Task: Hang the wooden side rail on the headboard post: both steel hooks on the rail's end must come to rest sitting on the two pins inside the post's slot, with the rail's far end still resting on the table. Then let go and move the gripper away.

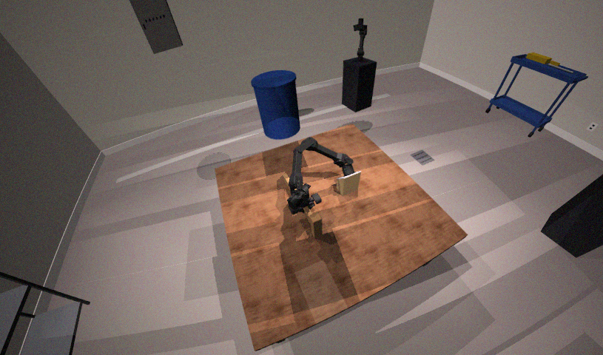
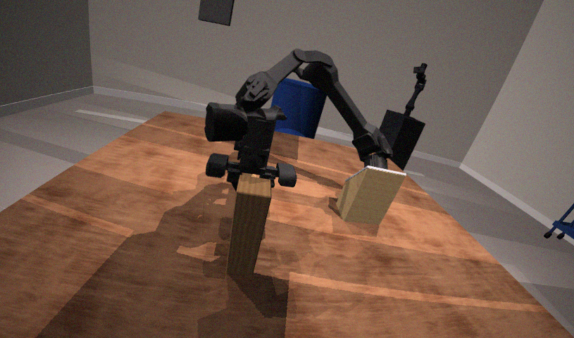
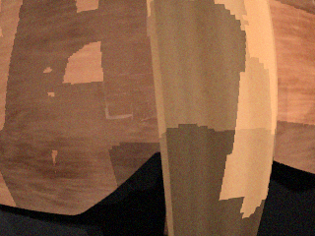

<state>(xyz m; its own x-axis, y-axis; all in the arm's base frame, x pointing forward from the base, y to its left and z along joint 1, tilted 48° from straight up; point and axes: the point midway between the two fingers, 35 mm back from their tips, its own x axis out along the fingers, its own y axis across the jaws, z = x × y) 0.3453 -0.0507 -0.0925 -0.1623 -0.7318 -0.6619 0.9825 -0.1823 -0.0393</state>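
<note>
My gripper tip is now 2 cm short of the wooden headboard post, 13 cm to the right of it and 4 cm below it.
</note>
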